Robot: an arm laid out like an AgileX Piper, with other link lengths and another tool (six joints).
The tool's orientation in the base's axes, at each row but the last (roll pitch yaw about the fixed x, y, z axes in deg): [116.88, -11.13, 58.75]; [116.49, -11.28, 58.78]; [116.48, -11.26, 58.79]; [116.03, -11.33, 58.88]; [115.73, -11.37, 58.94]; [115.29, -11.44, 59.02]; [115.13, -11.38, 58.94]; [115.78, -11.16, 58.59]
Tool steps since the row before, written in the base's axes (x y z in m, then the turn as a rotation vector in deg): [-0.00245, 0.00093, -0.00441, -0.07, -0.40, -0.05]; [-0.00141, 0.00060, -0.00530, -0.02, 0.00, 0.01]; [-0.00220, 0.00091, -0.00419, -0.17, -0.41, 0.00]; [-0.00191, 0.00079, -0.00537, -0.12, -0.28, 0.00]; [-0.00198, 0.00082, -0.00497, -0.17, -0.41, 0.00]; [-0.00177, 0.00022, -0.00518, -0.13, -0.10, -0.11]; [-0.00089, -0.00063, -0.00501, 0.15, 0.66, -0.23]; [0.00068, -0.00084, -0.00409, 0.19, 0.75, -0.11]
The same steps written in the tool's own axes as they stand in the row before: [-0.00132, -0.00494, -0.00038, -0.38, 0.09, 0.12]; [-0.00125, -0.00529, 0.00094, -0.01, 0.00, -0.02]; [-0.00117, -0.00466, -0.00031, -0.43, 0.11, 0.02]; [-0.00136, -0.00557, 0.00045, -0.30, 0.07, 0.01]; [-0.00129, -0.00525, 0.00018, -0.43, 0.11, 0.02]; [-0.00174, -0.00516, 0.00063, -0.17, -0.10, -0.02]; [-0.00197, -0.00445, 0.00161, 0.58, -0.41, -0.04]; [-0.00115, -0.00311, 0.00263, 0.70, -0.33, -0.10]
